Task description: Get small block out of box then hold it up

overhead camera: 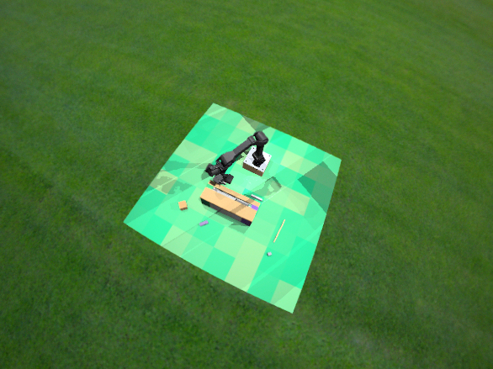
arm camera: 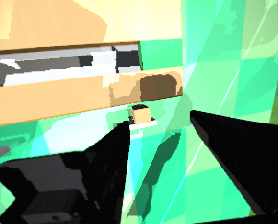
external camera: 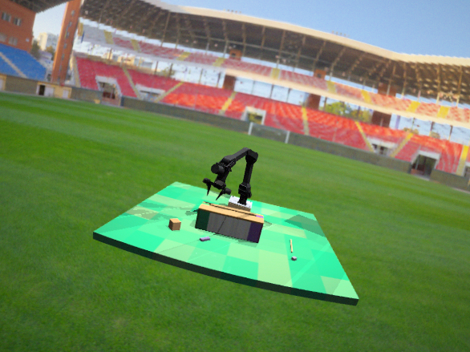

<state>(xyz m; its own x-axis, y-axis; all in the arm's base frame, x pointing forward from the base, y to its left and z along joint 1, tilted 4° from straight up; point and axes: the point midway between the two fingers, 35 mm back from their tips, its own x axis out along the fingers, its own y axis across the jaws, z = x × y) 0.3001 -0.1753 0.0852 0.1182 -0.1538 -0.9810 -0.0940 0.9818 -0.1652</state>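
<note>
My gripper tip is 140 mm above the small block, 30 mm past it and 20 mm to the left of it. Also, from my gripper tip: thin tan stick 550 mm to the left, 150 mm below, 70 mm ahead; then small grey piece 550 mm to the left, 250 mm ahead, 150 mm below; then purple piece 280 mm ahead, 150 mm below, 60 mm to the left.
</note>
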